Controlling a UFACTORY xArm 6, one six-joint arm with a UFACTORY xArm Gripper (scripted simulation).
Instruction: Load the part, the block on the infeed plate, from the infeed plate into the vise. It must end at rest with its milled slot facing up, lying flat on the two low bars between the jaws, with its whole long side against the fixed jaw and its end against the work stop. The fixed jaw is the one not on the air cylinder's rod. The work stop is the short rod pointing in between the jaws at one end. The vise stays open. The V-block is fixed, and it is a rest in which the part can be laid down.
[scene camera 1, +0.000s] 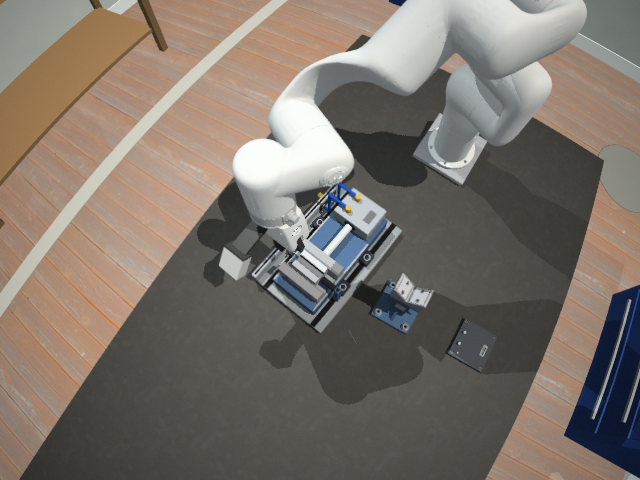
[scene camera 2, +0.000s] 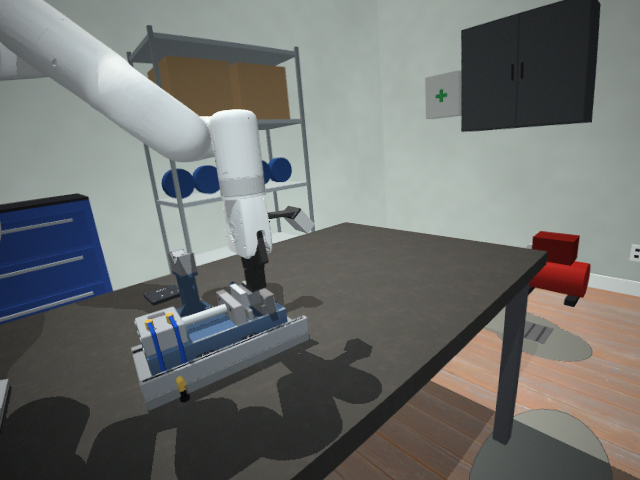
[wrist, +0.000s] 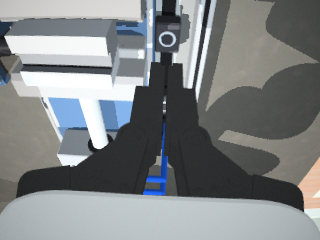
my gripper: scene camera 1; scene camera 2; wrist 165, 83
same spot on my gripper: (scene camera 1: 236, 256) = (scene camera 2: 291, 206)
